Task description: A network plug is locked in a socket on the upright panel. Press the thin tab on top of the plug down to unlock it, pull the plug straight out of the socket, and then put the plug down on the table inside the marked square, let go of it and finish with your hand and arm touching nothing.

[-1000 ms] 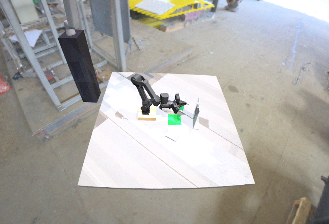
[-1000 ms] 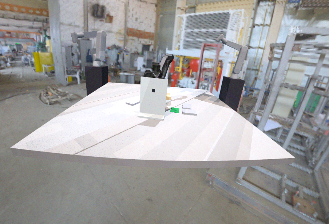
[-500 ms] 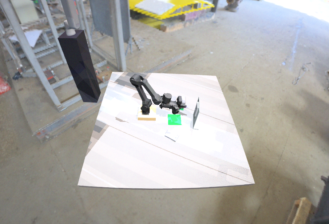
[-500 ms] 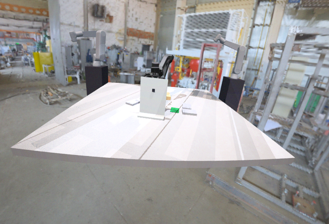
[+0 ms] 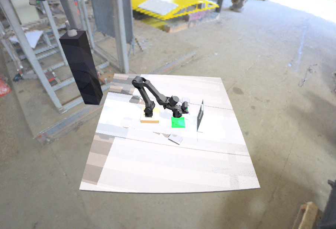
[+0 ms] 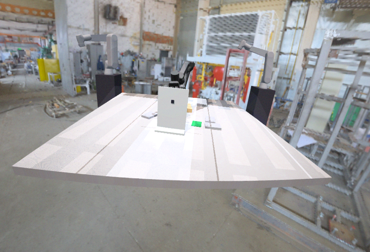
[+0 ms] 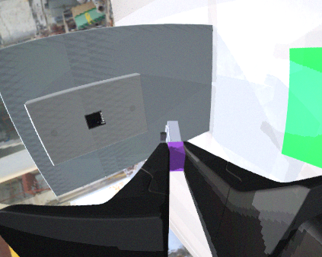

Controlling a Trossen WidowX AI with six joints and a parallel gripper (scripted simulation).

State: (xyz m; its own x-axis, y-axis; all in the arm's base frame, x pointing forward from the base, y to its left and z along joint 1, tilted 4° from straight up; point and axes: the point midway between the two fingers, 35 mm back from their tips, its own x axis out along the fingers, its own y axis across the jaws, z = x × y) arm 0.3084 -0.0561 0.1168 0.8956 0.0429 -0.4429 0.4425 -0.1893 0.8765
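Now: gripper tip 140 mm above the green marked square, 70 mm past it and 10 mm to the right of it. The rest, counted from my gripper tip: purple plug (right at my gripper tip); then white upright panel (110 mm ahead, 30 mm below, 10 mm to the right).
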